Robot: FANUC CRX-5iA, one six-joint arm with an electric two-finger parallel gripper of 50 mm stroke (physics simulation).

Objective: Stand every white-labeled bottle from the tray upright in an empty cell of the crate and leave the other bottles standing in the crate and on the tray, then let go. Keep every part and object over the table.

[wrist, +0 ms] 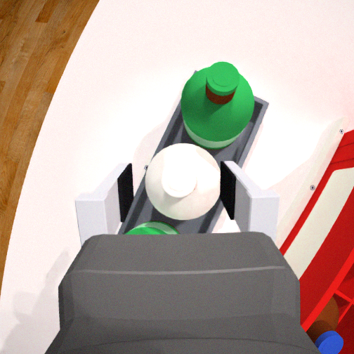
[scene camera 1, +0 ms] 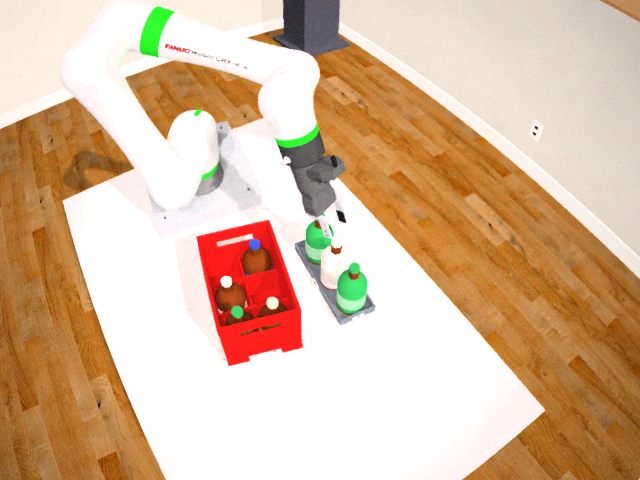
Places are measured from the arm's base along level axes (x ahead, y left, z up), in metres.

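Pixels of known places: gripper, between the fingertips: (scene camera 1: 336, 229).
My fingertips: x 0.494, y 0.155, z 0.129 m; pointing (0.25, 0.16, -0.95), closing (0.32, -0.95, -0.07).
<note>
Behind a point stands the place of what it marks.
A white-labeled bottle (scene camera 1: 331, 269) {x 0.520, y 0.128, z 0.020 m} (wrist: 182, 200) with a white cap stands upright in the middle of the grey tray (scene camera 1: 341, 319) {x 0.620, y 0.093, z -0.049 m} (wrist: 260, 111). Green bottles stand on either side of it, one (scene camera 1: 351, 297) {x 0.610, y 0.125, z 0.011 m} (wrist: 217, 112) at the front end and one (scene camera 1: 315, 246) {x 0.429, y 0.141, z 0.007 m} (wrist: 152, 229) at the rear, partly hidden by the gripper in the wrist view. My gripper (scene camera 1: 333, 223) {x 0.494, y 0.155, z 0.129 m} (wrist: 176, 180) is open and empty, its fingertips just above the white-labeled bottle, one to each side in the wrist view. The red crate (scene camera 1: 268, 338) {x 0.600, y -0.100, z 0.013 m} (wrist: 336, 240) has empty rear-left and middle-right cells.
Brown bottles stand in the crate: blue-capped (scene camera 1: 256, 259) {x 0.413, y -0.021, z 0.049 m} (wrist: 326, 315) rear right, white-capped (scene camera 1: 230, 298) {x 0.479, y -0.128, z 0.047 m} middle left, green-capped (scene camera 1: 237, 316) {x 0.554, y -0.145, z 0.086 m} front left and cream-capped (scene camera 1: 272, 307) {x 0.574, y -0.068, z 0.085 m} front right. The white table (scene camera 1: 330, 403) {x 0.784, y -0.051, z -0.075 m} ends a short way beyond the tray's outer side.
</note>
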